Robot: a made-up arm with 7 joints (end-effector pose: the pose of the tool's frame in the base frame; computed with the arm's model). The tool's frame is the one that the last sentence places.
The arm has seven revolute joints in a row. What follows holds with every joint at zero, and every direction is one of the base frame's. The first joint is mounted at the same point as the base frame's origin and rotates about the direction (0, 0.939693, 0.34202). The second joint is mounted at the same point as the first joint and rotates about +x. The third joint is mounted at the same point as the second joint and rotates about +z. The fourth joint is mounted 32.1 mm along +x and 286.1 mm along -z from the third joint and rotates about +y. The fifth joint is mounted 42.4 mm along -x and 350.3 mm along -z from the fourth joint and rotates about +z. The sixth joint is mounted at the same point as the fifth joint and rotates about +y. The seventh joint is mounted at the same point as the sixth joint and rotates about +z. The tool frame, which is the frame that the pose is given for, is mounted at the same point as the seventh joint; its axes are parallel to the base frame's.
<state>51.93 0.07 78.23 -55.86 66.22 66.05 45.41</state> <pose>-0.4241 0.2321 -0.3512 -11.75 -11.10 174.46</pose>
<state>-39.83 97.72 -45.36 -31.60 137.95 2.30 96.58</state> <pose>0.2595 0.5706 0.0862 86.17 96.98 -123.01</pose>
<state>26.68 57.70 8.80 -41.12 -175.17 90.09 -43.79</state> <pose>0.0079 0.5264 -0.3315 -76.87 -67.21 44.46</pose>
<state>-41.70 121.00 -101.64 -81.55 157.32 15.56 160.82</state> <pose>0.1339 0.5055 -0.0961 40.33 14.14 -127.03</pose>
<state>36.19 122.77 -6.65 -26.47 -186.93 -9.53 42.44</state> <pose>0.1912 0.5676 0.2156 -6.41 -129.96 89.57</pose>
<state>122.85 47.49 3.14 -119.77 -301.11 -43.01 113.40</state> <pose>-0.2969 0.1606 -0.1894 -26.76 -52.51 134.40</pose>
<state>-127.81 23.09 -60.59 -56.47 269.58 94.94 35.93</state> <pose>0.3269 -0.3704 0.3340 -91.57 124.06 -51.50</pose>
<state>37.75 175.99 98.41 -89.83 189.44 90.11 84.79</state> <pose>0.2343 -0.3333 0.2979 -9.00 43.59 0.56</pose>
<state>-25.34 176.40 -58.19 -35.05 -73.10 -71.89 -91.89</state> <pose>-0.1107 0.2064 0.5842 -39.33 106.13 -132.63</pose>
